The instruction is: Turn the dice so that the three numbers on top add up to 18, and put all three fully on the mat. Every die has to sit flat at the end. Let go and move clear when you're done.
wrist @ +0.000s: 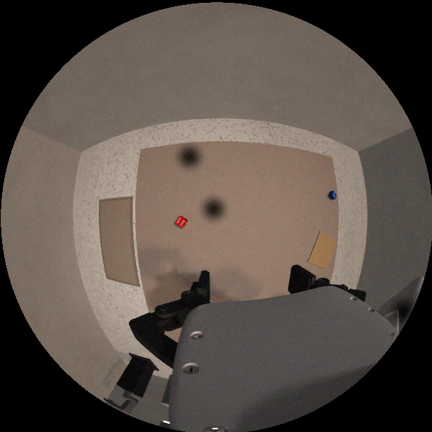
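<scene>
A red die (181,221) with white pips lies on the brown table top (250,175), left of the view's centre. Several pips show on its upper face, too small to count surely. A blue die (332,195) lies near the table's right edge; its number cannot be read. A flat tan square (323,250), which looks like the mat, lies below the blue die in the view, and no die is on it. A third die does not show. My gripper (251,282) is open and empty, high above the table, apart from both dice.
A flat grey-brown rectangle (119,240) lies beyond the table's left edge on the speckled floor (215,130). Grey walls (215,65) stand around. Shadows fall on the table near the left finger. Two blurred dark spots cover parts of the view.
</scene>
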